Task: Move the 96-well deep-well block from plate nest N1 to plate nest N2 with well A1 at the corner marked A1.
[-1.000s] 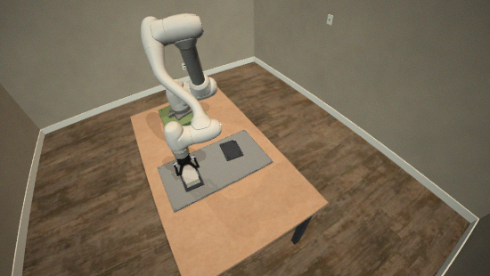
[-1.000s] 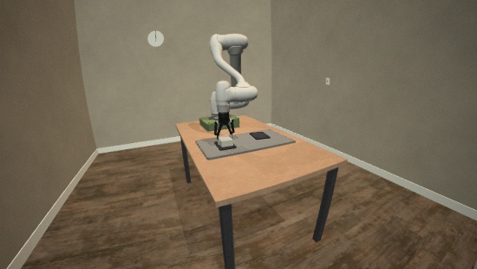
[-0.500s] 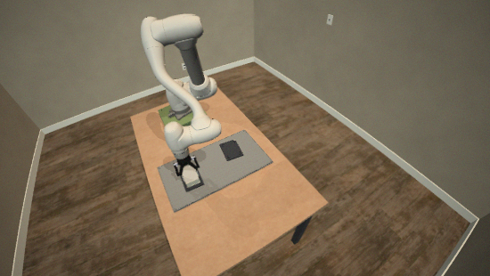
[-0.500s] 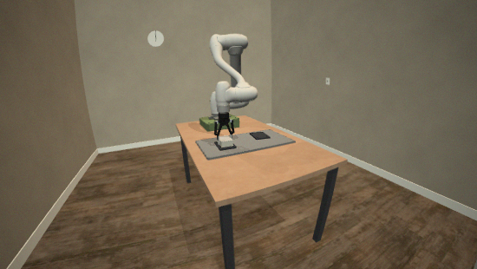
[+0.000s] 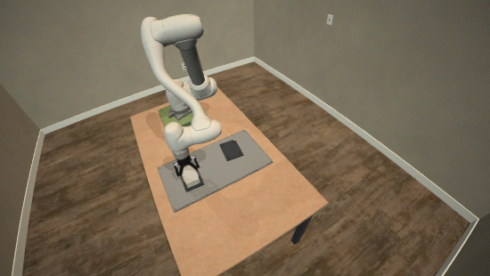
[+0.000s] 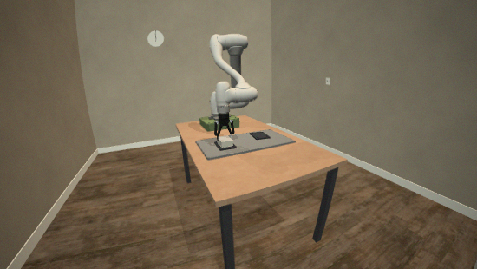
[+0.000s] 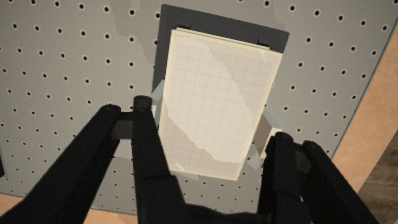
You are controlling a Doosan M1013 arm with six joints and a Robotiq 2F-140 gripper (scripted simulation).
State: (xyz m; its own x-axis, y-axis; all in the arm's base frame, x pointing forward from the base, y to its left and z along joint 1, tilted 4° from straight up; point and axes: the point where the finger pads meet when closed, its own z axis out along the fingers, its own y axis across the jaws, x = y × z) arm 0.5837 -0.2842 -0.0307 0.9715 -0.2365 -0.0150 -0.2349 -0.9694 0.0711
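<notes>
The white 96-well deep-well block lies 1 cm below my hand. Round my hand: white corner label 7 cm behind, 42 cm to the left, 3 cm below.
</notes>
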